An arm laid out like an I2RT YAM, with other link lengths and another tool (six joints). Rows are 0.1 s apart.
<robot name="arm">
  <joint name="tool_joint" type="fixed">
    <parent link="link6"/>
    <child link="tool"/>
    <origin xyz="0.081 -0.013 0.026" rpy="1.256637 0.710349 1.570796"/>
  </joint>
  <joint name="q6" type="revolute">
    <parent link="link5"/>
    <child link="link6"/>
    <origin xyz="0.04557 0 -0.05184" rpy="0 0 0"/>
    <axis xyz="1 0 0"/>
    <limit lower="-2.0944" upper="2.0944"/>
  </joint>
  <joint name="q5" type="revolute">
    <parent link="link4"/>
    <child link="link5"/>
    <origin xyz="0.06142 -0.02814 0.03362" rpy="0 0 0"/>
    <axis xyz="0 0 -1"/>
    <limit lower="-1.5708" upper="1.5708"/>
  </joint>
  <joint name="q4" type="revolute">
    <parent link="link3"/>
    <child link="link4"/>
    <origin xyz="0.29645 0.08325 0.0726" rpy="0 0 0"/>
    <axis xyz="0 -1 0"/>
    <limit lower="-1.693" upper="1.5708"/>
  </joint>
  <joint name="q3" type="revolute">
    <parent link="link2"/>
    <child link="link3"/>
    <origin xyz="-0.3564 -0.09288 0" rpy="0 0 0"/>
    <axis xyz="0 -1 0"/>
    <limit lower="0" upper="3.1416"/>
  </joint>
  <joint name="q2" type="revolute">
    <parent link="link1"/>
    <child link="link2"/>
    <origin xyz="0.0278 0.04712 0.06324" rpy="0 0 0"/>
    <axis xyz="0 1 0"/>
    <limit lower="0" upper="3.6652"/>
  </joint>
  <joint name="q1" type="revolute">
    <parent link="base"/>
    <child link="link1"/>
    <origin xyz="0 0 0.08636" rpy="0 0 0"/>
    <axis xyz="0 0 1"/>
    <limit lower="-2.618" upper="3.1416"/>
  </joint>
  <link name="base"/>
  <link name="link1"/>
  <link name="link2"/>
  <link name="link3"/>
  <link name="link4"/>
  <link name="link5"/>
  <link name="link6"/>
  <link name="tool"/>
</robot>
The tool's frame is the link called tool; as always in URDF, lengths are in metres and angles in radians.
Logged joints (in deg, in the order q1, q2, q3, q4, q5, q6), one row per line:
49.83, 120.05, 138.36, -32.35, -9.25, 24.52
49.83, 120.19, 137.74, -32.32, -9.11, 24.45
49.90, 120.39, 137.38, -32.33, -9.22, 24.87
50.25, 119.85, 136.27, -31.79, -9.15, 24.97
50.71, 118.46, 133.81, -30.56, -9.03, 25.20
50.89, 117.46, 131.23, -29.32, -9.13, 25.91
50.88, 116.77, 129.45, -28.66, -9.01, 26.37
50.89, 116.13, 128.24, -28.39, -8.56, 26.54
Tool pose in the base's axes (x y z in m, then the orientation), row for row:
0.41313, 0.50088, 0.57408, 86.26, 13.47, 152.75
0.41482, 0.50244, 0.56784, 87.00, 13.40, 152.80
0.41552, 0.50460, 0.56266, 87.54, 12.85, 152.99
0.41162, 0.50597, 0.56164, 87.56, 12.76, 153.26
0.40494, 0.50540, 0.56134, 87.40, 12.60, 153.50
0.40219, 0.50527, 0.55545, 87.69, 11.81, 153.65
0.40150, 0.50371, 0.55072, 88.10, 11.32, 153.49
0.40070, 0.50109, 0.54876, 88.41, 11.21, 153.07
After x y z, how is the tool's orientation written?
As angles about the fixed x, y, z axes (roll, pitch, yaw), in degrees.
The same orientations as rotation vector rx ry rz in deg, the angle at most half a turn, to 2 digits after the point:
11.98, 106.15, 107.01
12.26, 106.90, 106.43
12.83, 107.61, 106.42
12.69, 107.77, 106.64
12.58, 107.75, 107.04
13.35, 108.26, 107.38
14.13, 108.68, 107.22
14.72, 108.81, 106.74

